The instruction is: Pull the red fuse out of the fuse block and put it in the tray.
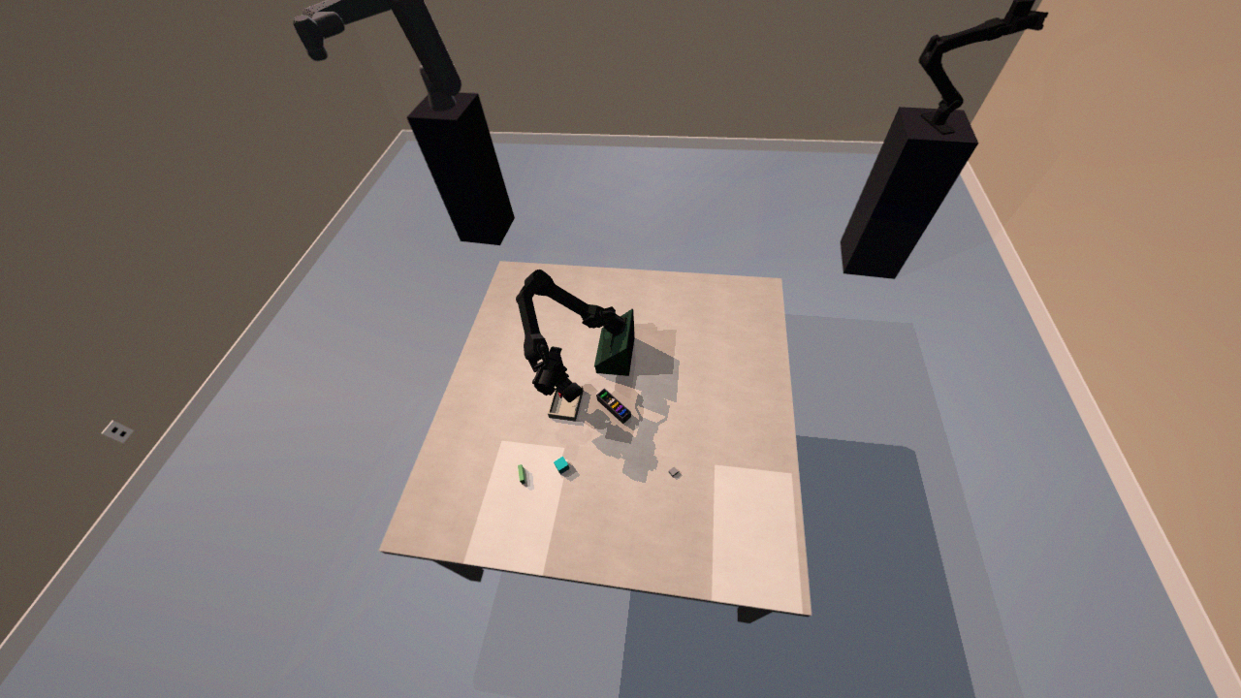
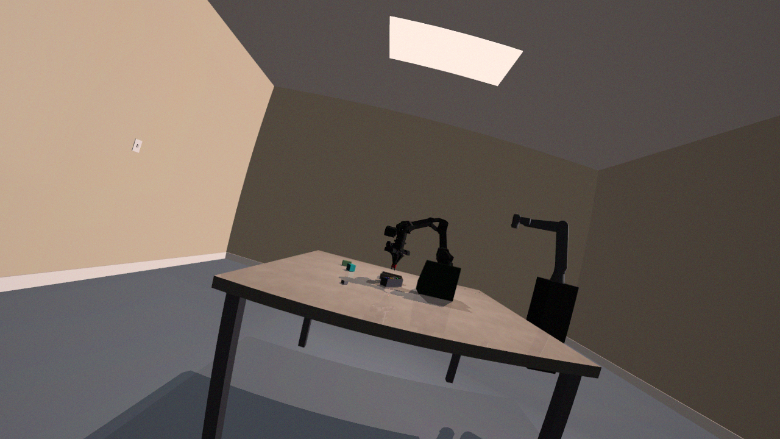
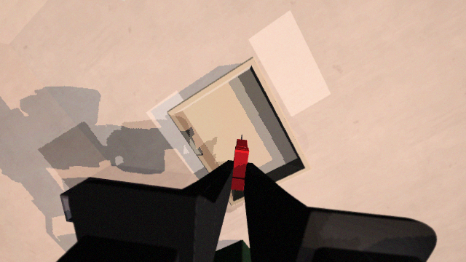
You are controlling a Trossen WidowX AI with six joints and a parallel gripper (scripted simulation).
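The tray lies 9 cm below my gripper tip. The rest, counted from my gripper tip: green fuse (4 cm behind, 14 cm to the left, 6 cm below); then red fuse (1 cm below); then white fuse (2 cm behind, 17 cm to the left, 6 cm below).
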